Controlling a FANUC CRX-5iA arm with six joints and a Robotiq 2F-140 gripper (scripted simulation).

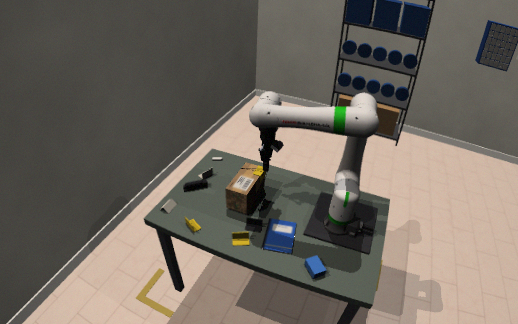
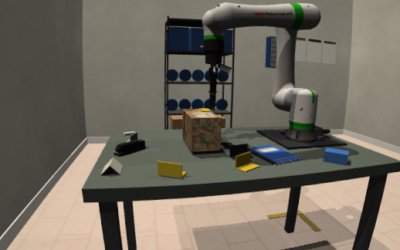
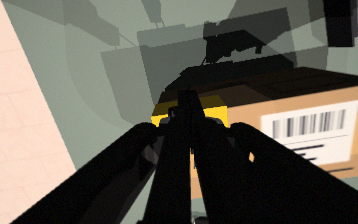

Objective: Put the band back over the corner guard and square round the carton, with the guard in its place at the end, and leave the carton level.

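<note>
Now: the yellow corner guard 30 mm ahead of my hand and 60 mm below it. Round my hand: brown carton 70 mm ahead, 80 mm to the left, 120 mm below; blue box 410 mm behind, 380 mm to the left, 170 mm below; black guard 50 mm behind, 250 mm to the left, 180 mm below.
</note>
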